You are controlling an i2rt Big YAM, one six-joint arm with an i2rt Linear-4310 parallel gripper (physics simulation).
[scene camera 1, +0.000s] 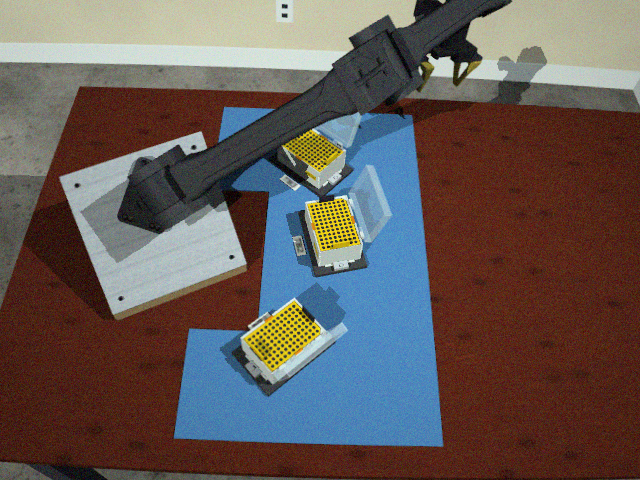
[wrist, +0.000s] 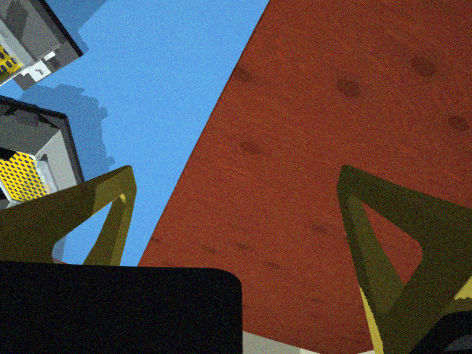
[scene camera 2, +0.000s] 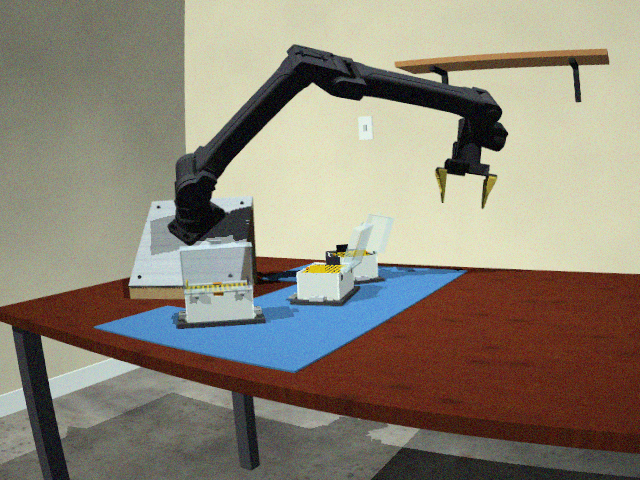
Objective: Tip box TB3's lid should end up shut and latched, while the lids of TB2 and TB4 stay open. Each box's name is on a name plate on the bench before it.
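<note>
Three white tip boxes with yellow racks have clear lids standing open. The far box has its lid raised, partly behind the arm in scene camera 1. The middle box has its lid raised. The near box has its lid upright. The name plates are too small to read. My gripper is open and empty, high above the table's far side, away from the boxes.
The boxes stand on a blue mat on the red-brown table. The arm's pale base board lies left of them. A wall shelf is behind the arm.
</note>
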